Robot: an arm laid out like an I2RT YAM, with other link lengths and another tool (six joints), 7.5 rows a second.
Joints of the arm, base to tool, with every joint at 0 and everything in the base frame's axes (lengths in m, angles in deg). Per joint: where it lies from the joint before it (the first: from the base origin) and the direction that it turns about. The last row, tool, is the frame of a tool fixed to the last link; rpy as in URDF.
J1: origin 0 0 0.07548 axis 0 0 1
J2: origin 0.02 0.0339 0.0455 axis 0 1 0
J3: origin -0.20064 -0.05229 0 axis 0 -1 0
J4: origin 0.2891 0.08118 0.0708 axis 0 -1 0
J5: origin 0.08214 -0.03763 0.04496 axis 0 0 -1
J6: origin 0.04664 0 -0.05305 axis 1 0 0
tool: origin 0.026 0.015 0.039 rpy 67.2 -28.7 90
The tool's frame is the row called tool.
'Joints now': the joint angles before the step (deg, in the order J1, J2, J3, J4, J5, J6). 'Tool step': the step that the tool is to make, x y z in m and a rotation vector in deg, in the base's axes. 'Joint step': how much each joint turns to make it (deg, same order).
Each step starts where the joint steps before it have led.
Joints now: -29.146 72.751 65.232 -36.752 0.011 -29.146
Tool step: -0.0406 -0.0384 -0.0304 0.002 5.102 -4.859
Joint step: -8.941 -3.995 -6.945 -1.334 -0.766 -4.898
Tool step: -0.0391 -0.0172 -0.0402 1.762 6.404 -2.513
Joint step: -6.850 -3.480 -7.790 -1.745 -0.398 -5.208
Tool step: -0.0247 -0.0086 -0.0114 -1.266 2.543 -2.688
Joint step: -4.050 -3.947 -4.335 -0.442 1.451 -2.676
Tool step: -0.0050 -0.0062 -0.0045 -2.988 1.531 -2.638
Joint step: -0.543 -0.974 -1.581 1.876 3.749 -0.080
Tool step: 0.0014 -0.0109 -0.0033 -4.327 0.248 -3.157
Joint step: -0.014 0.519 -1.090 4.668 4.289 0.684
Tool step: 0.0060 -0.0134 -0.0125 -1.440 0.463 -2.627
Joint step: -0.021 4.351 0.438 4.503 2.644 1.225
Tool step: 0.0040 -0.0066 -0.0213 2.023 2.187 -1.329
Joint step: 0.112 5.369 0.974 1.247 1.161 0.941
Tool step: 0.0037 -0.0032 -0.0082 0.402 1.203 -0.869
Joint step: 0.446 2.796 1.037 0.512 1.294 0.707
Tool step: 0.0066 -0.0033 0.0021 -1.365 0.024 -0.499
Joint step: 0.806 1.558 1.388 1.045 1.508 0.544
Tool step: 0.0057 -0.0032 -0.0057 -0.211 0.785 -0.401
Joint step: 0.605 2.675 1.288 0.907 1.175 0.409
